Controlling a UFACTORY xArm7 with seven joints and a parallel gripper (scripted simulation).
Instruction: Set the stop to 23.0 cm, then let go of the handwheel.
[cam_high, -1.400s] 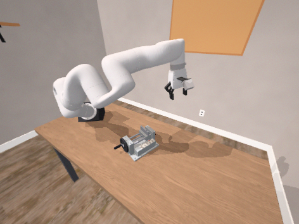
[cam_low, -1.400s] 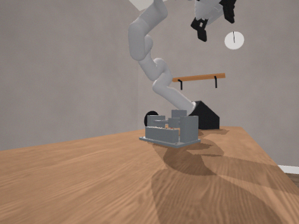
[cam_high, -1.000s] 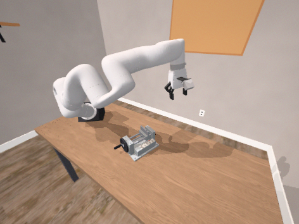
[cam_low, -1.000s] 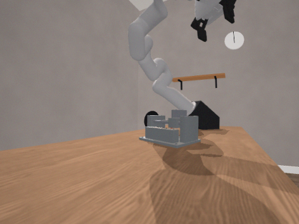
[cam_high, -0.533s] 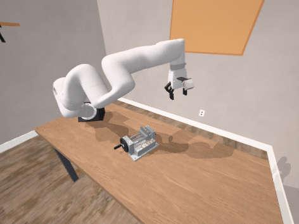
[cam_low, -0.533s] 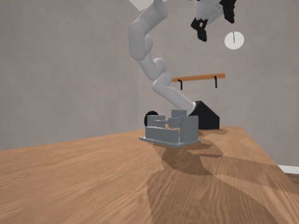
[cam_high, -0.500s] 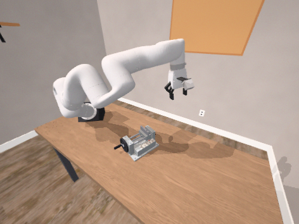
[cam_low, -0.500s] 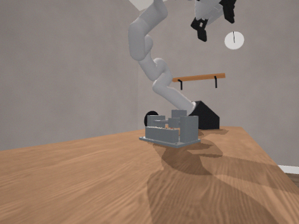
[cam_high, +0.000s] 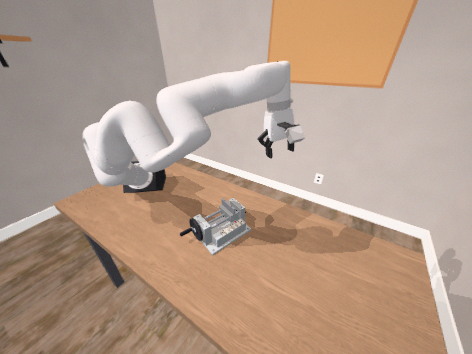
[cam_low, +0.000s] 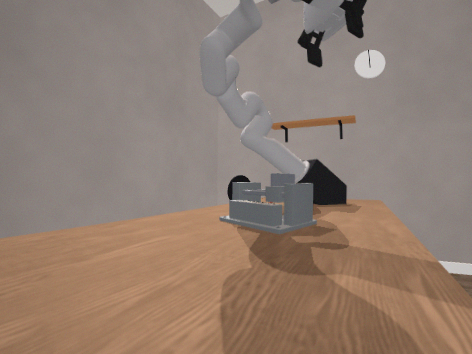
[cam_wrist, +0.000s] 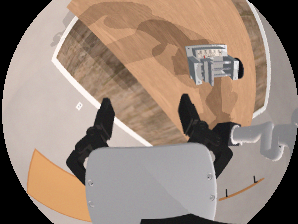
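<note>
Now: the handwheel 300 mm behind my hand, 210 mm to the right of it and 280 mm below it. From my hand the other things lie so: sliding stop block 170 mm behind, 90 mm to the right, 250 mm below.
</note>
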